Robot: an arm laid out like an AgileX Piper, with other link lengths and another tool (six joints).
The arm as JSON. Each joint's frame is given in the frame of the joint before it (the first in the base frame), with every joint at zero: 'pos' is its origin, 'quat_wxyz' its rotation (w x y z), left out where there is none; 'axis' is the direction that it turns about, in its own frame. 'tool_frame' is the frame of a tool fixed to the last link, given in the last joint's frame.
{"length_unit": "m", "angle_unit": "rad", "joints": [
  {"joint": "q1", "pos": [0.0, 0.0, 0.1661], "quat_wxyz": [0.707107, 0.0, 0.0, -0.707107], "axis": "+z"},
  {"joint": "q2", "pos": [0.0, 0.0, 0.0], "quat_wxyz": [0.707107, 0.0, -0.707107, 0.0], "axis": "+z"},
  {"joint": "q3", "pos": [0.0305, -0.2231, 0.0], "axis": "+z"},
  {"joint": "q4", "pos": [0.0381, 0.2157, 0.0], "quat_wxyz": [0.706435, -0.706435, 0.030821, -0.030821], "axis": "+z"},
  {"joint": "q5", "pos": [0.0, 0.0, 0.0], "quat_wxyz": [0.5, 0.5, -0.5, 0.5], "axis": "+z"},
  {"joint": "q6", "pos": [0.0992, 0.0, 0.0], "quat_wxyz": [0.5, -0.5, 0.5, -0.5], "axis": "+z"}
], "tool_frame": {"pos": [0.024, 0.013, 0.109], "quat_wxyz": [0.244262, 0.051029, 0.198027, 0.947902]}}
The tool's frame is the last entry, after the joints.
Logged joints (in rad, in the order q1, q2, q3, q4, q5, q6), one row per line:
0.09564 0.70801 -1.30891 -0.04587 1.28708 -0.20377
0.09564 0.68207 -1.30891 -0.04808 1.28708 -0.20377
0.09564 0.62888 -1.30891 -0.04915 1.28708 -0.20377
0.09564 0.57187 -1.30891 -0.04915 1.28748 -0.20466
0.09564 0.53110 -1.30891 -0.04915 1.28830 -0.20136
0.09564 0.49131 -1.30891 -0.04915 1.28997 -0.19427
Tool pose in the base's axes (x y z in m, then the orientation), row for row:
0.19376 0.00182 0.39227 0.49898 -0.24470 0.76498 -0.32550
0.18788 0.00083 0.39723 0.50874 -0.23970 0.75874 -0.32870
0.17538 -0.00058 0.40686 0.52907 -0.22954 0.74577 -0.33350
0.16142 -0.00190 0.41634 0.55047 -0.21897 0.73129 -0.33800
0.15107 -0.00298 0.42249 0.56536 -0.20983 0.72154 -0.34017
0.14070 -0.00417 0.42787 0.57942 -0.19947 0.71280 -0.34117
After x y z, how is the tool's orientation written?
As a quaternion, w x y z.
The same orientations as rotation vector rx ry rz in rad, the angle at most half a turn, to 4 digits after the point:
-0.5920 1.8508 -0.7875
-0.5775 1.8280 -0.7919
-0.5482 1.7811 -0.7965
-0.5182 1.7306 -0.7999
-0.4935 1.6969 -0.8000
-0.4664 1.6665 -0.7977

